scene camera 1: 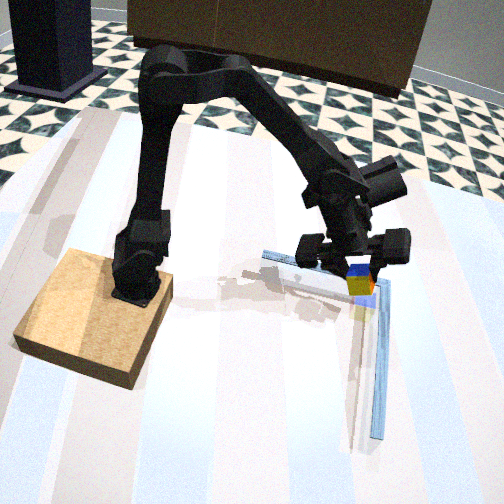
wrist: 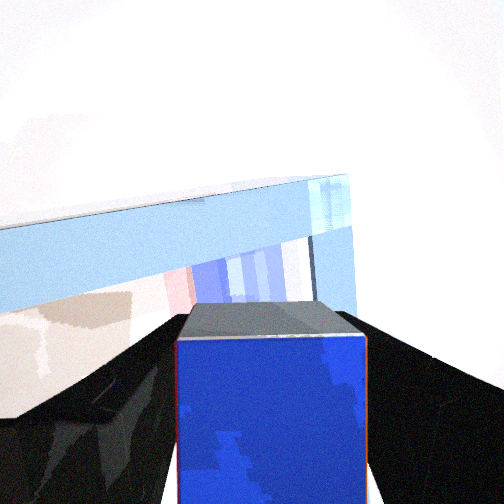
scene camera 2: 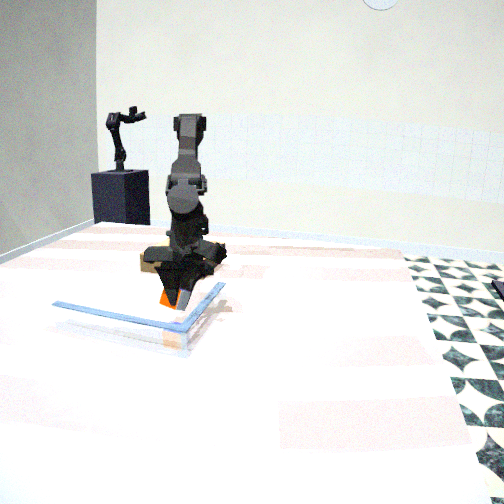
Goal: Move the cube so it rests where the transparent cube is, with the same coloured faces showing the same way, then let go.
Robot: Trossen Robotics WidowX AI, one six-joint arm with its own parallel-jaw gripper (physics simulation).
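Note:
The cube (scene camera 1: 361, 280) shows a blue side, a yellow face and an orange face. It sits between the fingers of my gripper (scene camera 1: 358, 272), at the inner corner of the light blue L-shaped rail (scene camera 1: 378, 350). In the wrist view the cube's blue face (wrist: 270, 415) fills the lower middle with dark fingers on both sides, and the rail (wrist: 180, 245) crosses just behind it. In scene camera 2 an orange face (scene camera 2: 166, 297) shows under the gripper (scene camera 2: 180, 290). The transparent cube is not distinguishable; only a faint pale patch (scene camera 1: 362, 312) lies below the cube.
The arm's base stands on a wooden block (scene camera 1: 92, 315) at the left. A large brown box (scene camera 1: 280, 35) is behind the table. A dark pedestal (scene camera 1: 55, 45) stands at the back left. The chequered floor lies beyond the table's right edge (scene camera 2: 460, 320).

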